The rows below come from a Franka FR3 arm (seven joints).
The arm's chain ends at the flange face. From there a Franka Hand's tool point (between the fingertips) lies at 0.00 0.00 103.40 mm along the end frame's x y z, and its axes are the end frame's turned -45 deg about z.
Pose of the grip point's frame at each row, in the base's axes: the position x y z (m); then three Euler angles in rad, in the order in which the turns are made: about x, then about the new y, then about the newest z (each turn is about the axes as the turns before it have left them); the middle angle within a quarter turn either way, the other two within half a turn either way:
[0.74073 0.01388 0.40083 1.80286 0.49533 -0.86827]
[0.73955 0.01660 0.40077 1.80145 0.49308 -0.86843]
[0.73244 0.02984 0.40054 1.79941 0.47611 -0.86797]
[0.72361 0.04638 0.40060 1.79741 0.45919 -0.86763]
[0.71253 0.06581 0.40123 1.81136 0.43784 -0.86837]
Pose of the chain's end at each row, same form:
[0.69158 0.10241 0.42175 1.80286 0.49533 -0.08287]
[0.69061 0.10527 0.42159 1.80145 0.49308 -0.08303]
[0.68505 0.11935 0.42137 1.79941 0.47611 -0.08257]
[0.67778 0.13670 0.42143 1.79741 0.45919 -0.08223]
[0.66869 0.15676 0.42354 1.81136 0.43784 -0.08297]

